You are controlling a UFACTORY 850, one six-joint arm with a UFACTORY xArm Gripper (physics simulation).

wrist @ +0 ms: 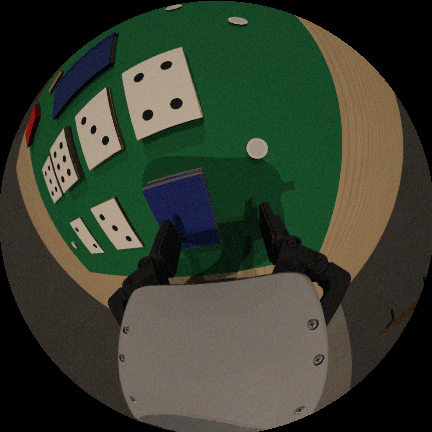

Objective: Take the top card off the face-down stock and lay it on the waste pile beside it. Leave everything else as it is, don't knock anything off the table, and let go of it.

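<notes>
The face-down stock (pixel 182 207) is a blue-backed stack near the middle of the wrist view, with pale layered edges showing along its far side. The face-up card with three pips on the waste pile (pixel 116 225) lies to its left, apart from it. My gripper (pixel 216 224) is open and empty. Its left finger overlaps the stock's near left part in the view and hides that corner. Its right finger is to the right of the stock, over the green mat. The height of the fingertips above the stock is hard to tell.
A two-pip card (pixel 87 236) lies farther left. Beyond are face-up piles, including a four-pip (pixel 162 92) and a three-pip one (pixel 99 129). A blue slab (pixel 86 72), red block (pixel 33 126) and white disc (pixel 257 148) also lie on the green mat (pixel 300 110).
</notes>
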